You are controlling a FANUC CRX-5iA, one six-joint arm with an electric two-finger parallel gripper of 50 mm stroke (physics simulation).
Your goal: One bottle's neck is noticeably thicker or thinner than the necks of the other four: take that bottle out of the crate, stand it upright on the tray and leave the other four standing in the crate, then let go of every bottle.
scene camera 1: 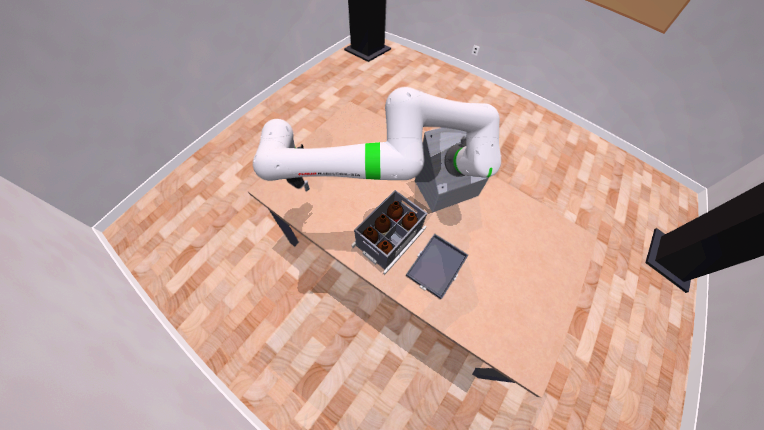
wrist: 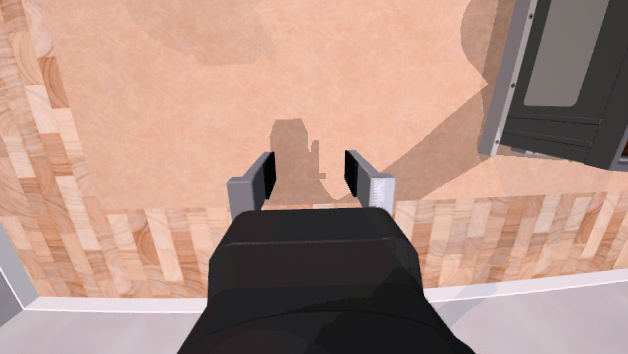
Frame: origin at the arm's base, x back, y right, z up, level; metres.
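Where they show: gripper, fingertip midpoint: (scene camera 1: 303, 187) (wrist: 310, 165); arm's base, origin of the base link: (scene camera 1: 458, 160).
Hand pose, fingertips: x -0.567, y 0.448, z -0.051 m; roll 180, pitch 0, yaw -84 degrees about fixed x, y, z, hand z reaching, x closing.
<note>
Things, the pixels of their top centre, and the offset from my fingertips. "*": a spot on its surface instead. Level surfaces: height alone.
- dark grey crate, middle of its top: (scene camera 1: 391, 221) dx +0.149, dy -0.399, dz -0.030 m
- grey tray, surface spot: (scene camera 1: 436, 265) * dx +0.187, dy -0.657, dz -0.201 m
- table, its level: dz -0.205 m
A dark grey crate (scene camera 1: 374, 252) (wrist: 550, 131) stands on the table. It holds five brown bottles upright: a back one (scene camera 1: 395, 210), a right one (scene camera 1: 410, 221), a middle one (scene camera 1: 382, 224), a left one (scene camera 1: 369, 233) and a front one (scene camera 1: 384, 246). One compartment between the right and front bottles is empty. The necks are too small to compare. The grey tray (scene camera 1: 436, 265) lies empty to the right of the crate. My gripper (scene camera 1: 302, 185) (wrist: 310, 165) is open and empty, above the table to the left of the crate, partly hidden by the arm in the scene view.
The table (scene camera 1: 523, 251) carries the crate, the tray and the robot's grey pedestal (scene camera 1: 454, 193), which stands behind the crate. The white forearm (scene camera 1: 331, 162) reaches left past the crate's back side. The table's edge runs near the crate's front. Black pillars (scene camera 1: 366, 24) (scene camera 1: 711, 240) stand off the table.
</note>
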